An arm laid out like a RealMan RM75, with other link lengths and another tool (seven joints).
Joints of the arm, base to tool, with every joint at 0 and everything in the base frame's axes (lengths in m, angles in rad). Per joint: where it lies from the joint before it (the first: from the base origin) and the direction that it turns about. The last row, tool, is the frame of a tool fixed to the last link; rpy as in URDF.
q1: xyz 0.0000 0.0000 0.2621 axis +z
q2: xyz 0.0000 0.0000 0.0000 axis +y
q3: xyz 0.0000 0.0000 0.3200 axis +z
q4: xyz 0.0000 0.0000 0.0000 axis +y
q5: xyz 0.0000 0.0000 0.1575 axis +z
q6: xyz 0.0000 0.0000 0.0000 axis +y
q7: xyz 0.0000 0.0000 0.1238 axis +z
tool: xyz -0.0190 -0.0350 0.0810 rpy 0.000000 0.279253 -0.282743
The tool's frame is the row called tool.
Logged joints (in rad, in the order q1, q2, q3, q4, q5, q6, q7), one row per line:
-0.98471, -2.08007, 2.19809, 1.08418, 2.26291, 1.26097, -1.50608
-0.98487, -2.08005, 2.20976, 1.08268, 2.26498, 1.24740, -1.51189
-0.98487, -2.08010, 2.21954, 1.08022, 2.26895, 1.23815, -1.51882
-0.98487, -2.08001, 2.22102, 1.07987, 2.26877, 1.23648, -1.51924
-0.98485, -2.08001, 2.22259, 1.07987, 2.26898, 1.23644, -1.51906
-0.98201, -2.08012, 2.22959, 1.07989, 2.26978, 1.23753, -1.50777
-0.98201, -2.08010, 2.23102, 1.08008, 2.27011, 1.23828, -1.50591
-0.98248, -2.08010, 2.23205, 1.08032, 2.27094, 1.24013, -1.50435
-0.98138, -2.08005, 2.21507, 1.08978, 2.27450, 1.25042, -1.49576
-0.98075, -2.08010, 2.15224, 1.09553, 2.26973, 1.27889, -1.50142
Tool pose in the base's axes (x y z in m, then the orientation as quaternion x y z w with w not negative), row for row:
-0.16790, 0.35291, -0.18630, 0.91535, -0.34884, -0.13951, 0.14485
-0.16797, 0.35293, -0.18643, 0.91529, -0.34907, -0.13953, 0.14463
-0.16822, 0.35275, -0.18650, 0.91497, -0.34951, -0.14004, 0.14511
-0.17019, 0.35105, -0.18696, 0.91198, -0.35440, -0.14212, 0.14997
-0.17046, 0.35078, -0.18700, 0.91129, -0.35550, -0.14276, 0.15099
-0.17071, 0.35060, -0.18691, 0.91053, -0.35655, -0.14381, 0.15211
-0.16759, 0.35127, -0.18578, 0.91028, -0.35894, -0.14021, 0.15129
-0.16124, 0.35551, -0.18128, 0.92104, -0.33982, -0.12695, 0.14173
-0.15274, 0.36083, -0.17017, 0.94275, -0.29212, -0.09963, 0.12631
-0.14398, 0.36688, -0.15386, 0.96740, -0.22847, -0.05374, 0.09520
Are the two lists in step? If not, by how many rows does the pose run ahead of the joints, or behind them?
The pose runs 2 rows ahead of the joints: the pose in row i belongs to the joints in row i + 2.
